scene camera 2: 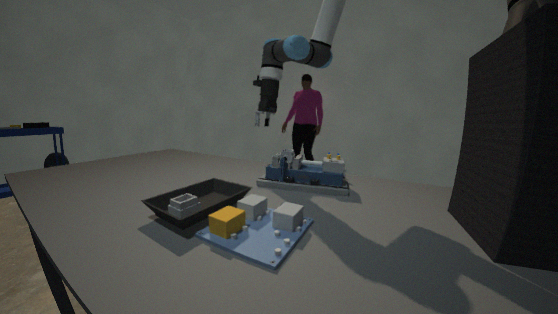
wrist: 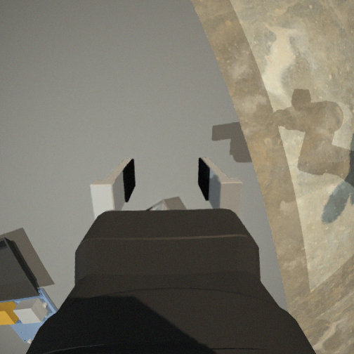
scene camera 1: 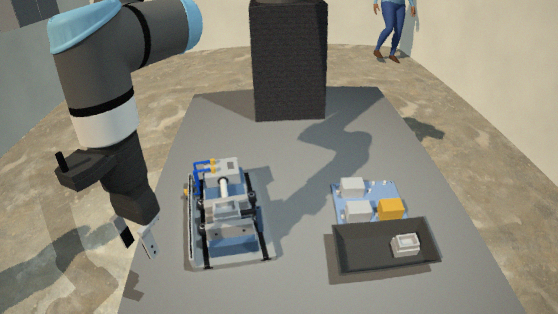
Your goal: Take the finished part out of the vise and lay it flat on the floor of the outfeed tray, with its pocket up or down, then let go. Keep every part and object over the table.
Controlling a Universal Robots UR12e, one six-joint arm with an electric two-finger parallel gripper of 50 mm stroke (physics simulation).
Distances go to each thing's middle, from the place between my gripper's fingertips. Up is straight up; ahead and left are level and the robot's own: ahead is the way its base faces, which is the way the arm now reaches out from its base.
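Relative to the brass block [scene camera 2: 227,220], my hand is 16 cm above, 30 cm past and 47 cm to the right of it.
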